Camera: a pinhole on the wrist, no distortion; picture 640 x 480 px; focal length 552.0 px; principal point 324.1 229.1 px. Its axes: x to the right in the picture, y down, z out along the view. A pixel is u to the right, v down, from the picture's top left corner.
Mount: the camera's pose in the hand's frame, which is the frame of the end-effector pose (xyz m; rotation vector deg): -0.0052 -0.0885 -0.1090 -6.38 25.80 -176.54
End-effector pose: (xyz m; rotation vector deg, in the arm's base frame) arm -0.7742 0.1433 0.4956 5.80 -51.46 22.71
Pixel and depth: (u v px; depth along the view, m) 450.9 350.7 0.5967
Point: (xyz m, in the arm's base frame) -1.0011 -0.3520 0.7217
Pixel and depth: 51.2 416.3 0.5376
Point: -0.7006 -0.2270 0.9716
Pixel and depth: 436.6 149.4 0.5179
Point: -1.0585 -0.1368 0.7104
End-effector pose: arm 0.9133 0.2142 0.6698 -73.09 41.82 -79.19
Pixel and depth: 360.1 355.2 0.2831
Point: 0.9824 0.3034 0.9184
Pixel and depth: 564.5 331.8 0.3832
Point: 1.0491 0.4684 0.9391
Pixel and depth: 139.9 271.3 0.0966
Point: 0.8629 0.2071 0.7876
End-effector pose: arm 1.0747 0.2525 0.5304 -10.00 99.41 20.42
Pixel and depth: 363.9 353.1 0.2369
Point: 1.2361 0.0913 0.4887
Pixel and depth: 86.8 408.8 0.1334
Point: 1.1162 0.1022 0.4457
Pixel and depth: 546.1 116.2 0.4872
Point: 1.5208 0.2408 0.6097
